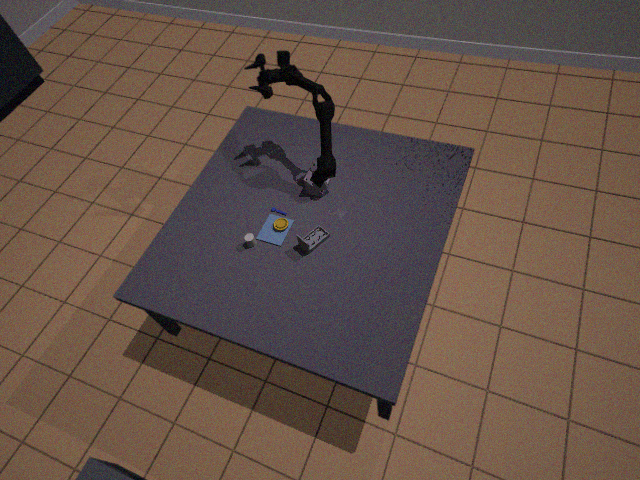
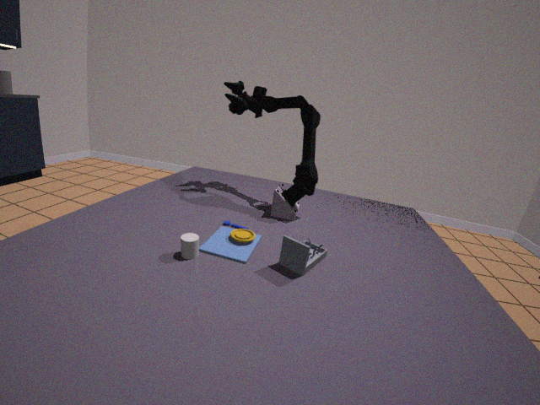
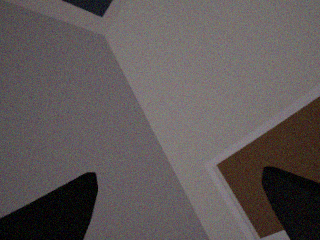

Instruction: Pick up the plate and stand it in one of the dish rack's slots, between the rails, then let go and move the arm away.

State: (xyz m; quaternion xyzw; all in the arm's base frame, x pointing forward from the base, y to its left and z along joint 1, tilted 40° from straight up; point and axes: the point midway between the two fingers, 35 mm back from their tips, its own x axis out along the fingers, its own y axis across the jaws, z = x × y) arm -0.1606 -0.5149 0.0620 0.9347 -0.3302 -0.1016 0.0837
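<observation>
Now: gripper tip 43 cm short of the yellow plate, 30 cm to the right of it and 43 cm above it. The rest, counted from my gripper tip: white cup: 56 cm ahead, 22 cm to the left, 42 cm below; then grey dish rack: 44 cm ahead, 49 cm to the left, 42 cm below; then light blue mat: 46 cm ahead, 29 cm to the left, 44 cm below.
</observation>
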